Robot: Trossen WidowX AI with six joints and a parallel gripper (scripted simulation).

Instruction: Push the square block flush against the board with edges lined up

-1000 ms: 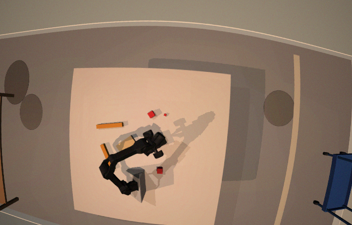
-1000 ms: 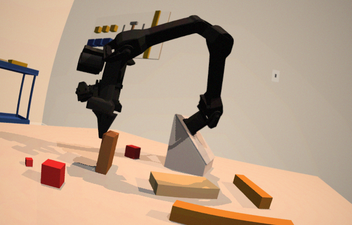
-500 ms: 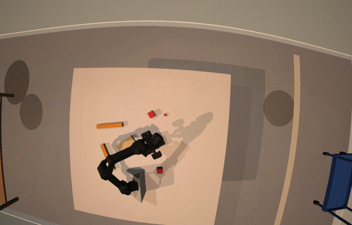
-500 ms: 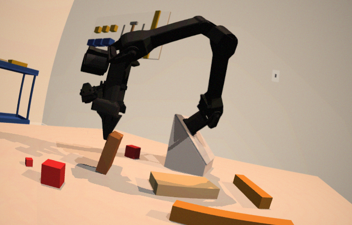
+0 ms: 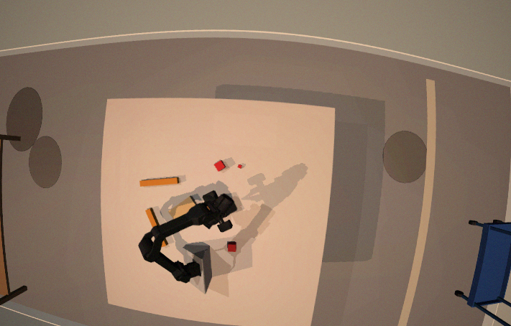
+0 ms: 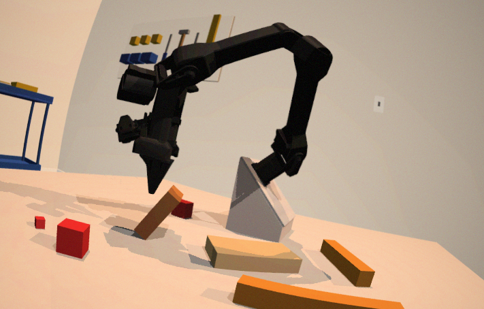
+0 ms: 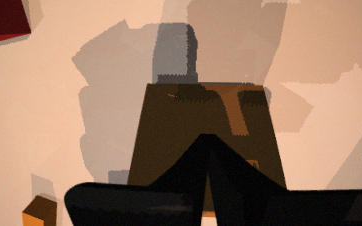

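Now: the square block 30 mm below my gripper tip, 20 mm to the left of it and 10 mm behind it. From my gripper tip the other things lie so: tiny red cube (190 mm ahead, 110 mm to the right, 70 mm below).
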